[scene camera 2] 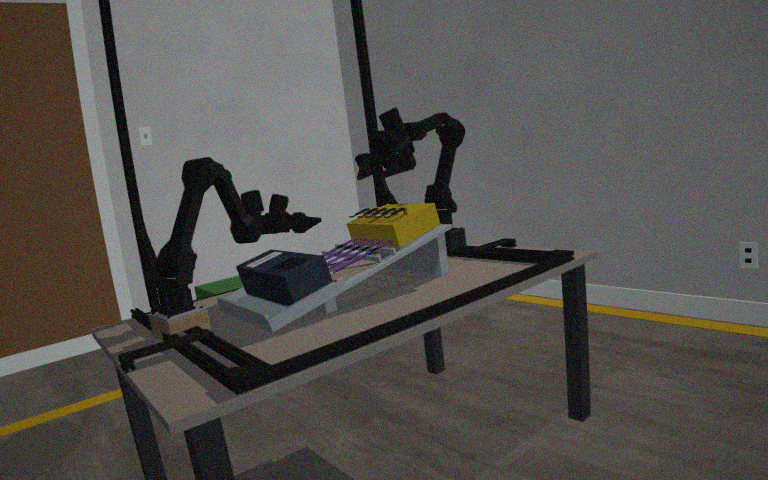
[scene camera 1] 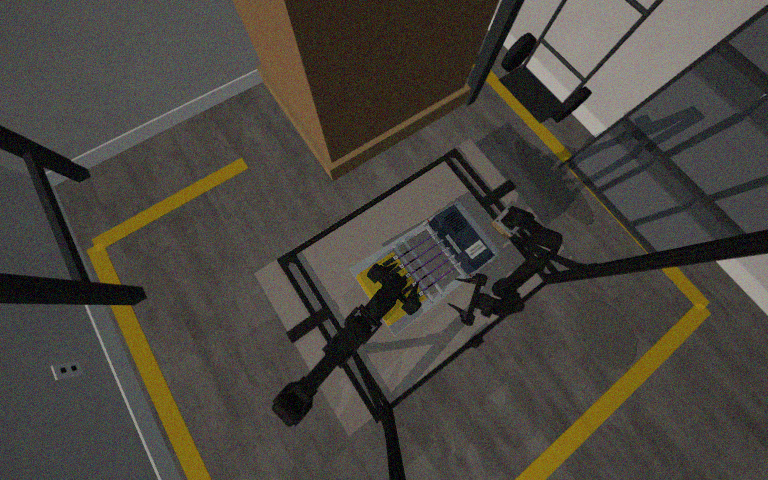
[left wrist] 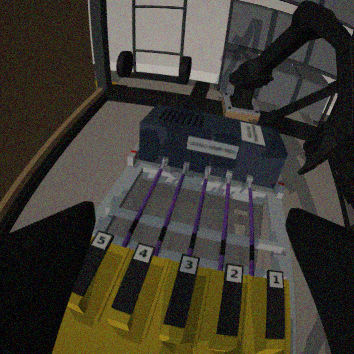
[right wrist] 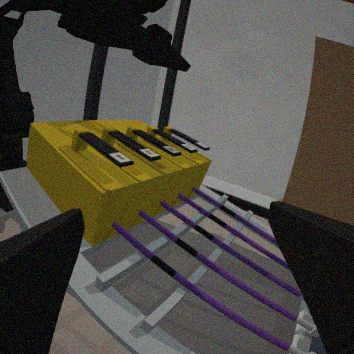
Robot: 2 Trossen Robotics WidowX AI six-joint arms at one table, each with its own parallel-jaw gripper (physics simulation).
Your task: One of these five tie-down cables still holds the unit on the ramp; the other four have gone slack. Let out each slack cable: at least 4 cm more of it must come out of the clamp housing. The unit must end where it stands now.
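Observation:
The yellow clamp housing (scene camera 2: 419, 223) (right wrist: 65, 175) sits at the ramp's high end. Its black levers, numbered 1 (left wrist: 275, 310) to 5 (left wrist: 92, 270), look alike in angle. Five purple cables run from it to the dark blue unit (scene camera 1: 461, 237) (scene camera 2: 283, 277) (left wrist: 170, 137), low on the grey ramp (scene camera 2: 243, 308). Cable 1 (left wrist: 251, 220) (right wrist: 225, 306) and the others carry black bands near the housing; I cannot tell which are slack. My left gripper (scene camera 1: 394, 287) (scene camera 2: 370, 166) (left wrist: 195, 216) is open and empty above the housing. My right gripper (scene camera 1: 454, 292) (scene camera 2: 320, 219) (right wrist: 177, 216) is open and empty beside the cables.
Black frame bars (scene camera 2: 362, 342) run along the table edges. A green object (scene camera 2: 218, 286) lies behind the unit in scene camera 2. A brown cabinet (scene camera 1: 385, 73) stands beyond the table, and a hand truck (scene camera 1: 532, 93) stands near the wall.

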